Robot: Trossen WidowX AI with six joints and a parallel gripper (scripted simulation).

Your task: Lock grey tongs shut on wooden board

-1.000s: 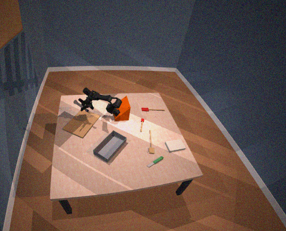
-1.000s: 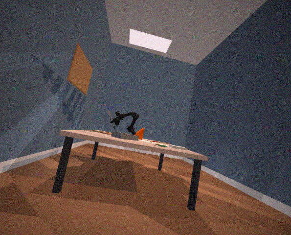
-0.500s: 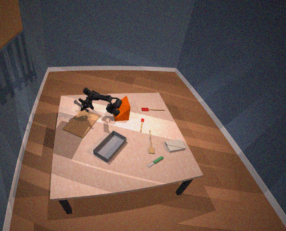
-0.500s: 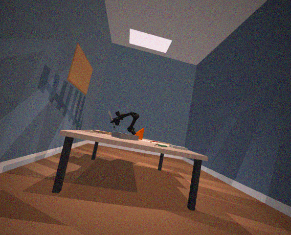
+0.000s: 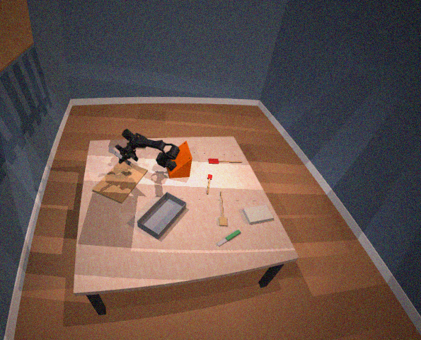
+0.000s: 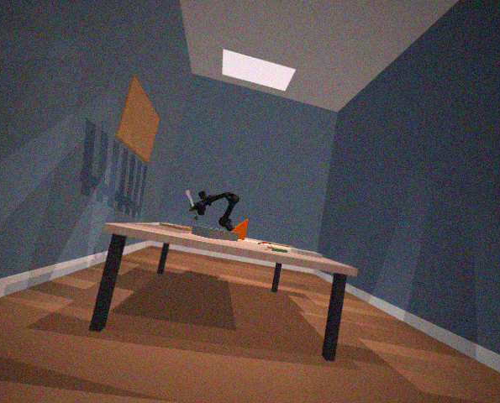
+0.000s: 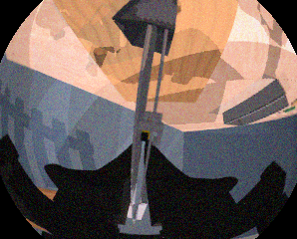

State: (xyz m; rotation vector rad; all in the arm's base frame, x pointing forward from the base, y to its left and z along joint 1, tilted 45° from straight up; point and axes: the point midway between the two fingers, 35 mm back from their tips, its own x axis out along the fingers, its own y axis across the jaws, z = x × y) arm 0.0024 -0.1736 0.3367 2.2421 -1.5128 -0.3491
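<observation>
My gripper tip is now 150 mm above the wooden board. From my gripper tip the other things lie so: grey roasting tin 380 mm ahead, 200 mm to the left, 130 mm below; red-tipped tool 620 mm to the left, 160 mm ahead, 150 mm below; black bar 370 mm behind, 280 mm to the left, 150 mm below.
</observation>
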